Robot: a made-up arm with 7 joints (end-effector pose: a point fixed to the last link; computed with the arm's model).
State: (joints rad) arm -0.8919 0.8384 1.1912 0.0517 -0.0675 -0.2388 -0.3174
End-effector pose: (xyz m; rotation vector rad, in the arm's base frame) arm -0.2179 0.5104 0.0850 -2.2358 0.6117 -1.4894
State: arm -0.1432 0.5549 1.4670 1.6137 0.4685 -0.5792 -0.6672
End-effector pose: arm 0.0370 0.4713 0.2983 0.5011 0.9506 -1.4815
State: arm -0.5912 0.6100 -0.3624 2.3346 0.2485 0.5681 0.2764
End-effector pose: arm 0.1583 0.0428 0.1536 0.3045 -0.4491 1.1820
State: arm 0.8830 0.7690 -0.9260 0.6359 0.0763 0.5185 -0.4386
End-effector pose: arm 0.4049 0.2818 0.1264 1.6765 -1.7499 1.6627
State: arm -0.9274 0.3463 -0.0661 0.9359 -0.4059 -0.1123 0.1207
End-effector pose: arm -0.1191 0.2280 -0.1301 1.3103 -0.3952 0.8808
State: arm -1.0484 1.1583 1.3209 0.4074 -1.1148 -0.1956 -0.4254
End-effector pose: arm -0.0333 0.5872 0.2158 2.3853 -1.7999 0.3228
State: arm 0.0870 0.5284 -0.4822 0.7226 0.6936 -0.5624 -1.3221
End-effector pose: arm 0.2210 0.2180 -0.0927 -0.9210 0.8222 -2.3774
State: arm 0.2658 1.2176 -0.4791 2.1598 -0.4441 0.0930 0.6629
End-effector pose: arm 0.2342 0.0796 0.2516 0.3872 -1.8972 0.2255
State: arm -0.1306 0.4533 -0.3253 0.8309 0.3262 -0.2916 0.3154
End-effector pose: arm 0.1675 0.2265 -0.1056 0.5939 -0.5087 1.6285
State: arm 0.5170 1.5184 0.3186 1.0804 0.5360 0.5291 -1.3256
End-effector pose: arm 0.2252 0.4388 0.5027 -0.5311 0.7292 -1.4538
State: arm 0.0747 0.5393 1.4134 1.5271 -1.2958 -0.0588 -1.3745
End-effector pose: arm 0.0587 0.5037 0.2952 -0.6718 1.2902 -0.2495
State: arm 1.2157 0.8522 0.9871 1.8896 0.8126 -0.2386 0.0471
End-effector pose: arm -0.0721 0.3523 0.4980 1.8439 1.2298 -1.0557
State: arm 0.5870 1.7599 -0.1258 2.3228 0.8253 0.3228 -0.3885
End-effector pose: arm 0.2007 0.0903 0.3870 -0.0557 -2.1312 1.5810
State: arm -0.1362 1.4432 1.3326 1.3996 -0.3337 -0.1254 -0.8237
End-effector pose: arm 0.1139 0.3743 0.5426 0.0732 1.6236 -0.8464
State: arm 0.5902 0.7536 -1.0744 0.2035 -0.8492 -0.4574 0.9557
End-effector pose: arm 0.2672 0.3681 -0.0051 1.2426 -0.5565 -0.3703
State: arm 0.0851 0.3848 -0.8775 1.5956 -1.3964 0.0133 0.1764
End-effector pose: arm 0.1959 -0.0457 0.0734 0.0597 -2.1370 0.1951
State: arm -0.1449 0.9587 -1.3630 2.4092 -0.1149 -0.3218 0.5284
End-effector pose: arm 0.0166 -0.0154 0.1419 -0.7364 -0.4927 0.2610
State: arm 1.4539 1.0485 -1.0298 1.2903 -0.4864 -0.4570 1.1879
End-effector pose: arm 0.3443 0.2002 0.4370 0.8595 -1.8642 -0.1324
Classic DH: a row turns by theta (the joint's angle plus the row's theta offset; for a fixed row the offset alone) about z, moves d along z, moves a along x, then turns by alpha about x. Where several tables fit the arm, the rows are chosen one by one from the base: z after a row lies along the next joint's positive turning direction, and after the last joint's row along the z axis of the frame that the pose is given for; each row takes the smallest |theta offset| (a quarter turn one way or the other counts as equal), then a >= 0, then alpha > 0; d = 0 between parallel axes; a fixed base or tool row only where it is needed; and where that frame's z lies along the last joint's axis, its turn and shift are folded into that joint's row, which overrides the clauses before.
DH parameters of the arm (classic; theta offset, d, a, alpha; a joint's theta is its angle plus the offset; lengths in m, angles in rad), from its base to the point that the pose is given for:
base (fixed): 0 0.2936 -0.0245 1.5708
joint 1: -1.5708 -0.126 0.0171 -1.5708
joint 2: 1.5708 0.0122 0.0086 -1.5708
joint 3: -1.5708 -0.1806 0.0253 1.5708
joint 4: 0 0.0117 0.0179 -1.5708
joint 5: 0 -0.3076 -0.0227 -1.5708
joint 6: 1.5708 0.011 0.0013 -1.5708
joint 7: 0.4018 -0.0174 -0.0187 -2.4962
tool (fixed): 2.6892 0.0138 0 0

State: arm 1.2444 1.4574 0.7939 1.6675 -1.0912 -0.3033 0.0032
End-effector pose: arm -0.1288 0.2769 0.5697 -0.5757 1.4907 -0.4044
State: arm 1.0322 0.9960 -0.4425 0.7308 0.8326 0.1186 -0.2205
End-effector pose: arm 0.3521 0.3993 0.3286 0.3161 -1.0027 2.8529
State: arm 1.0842 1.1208 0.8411 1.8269 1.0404 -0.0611 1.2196
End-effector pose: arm -0.0646 0.3337 0.5606 -1.2464 -2.4545 0.5728
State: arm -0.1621 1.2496 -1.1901 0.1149 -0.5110 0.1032 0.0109
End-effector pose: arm -0.0236 0.5450 0.0541 2.0096 -0.8835 -0.7549
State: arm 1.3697 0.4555 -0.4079 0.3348 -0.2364 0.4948 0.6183
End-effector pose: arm 0.4491 0.2868 0.3599 0.8526 -0.8890 1.7189
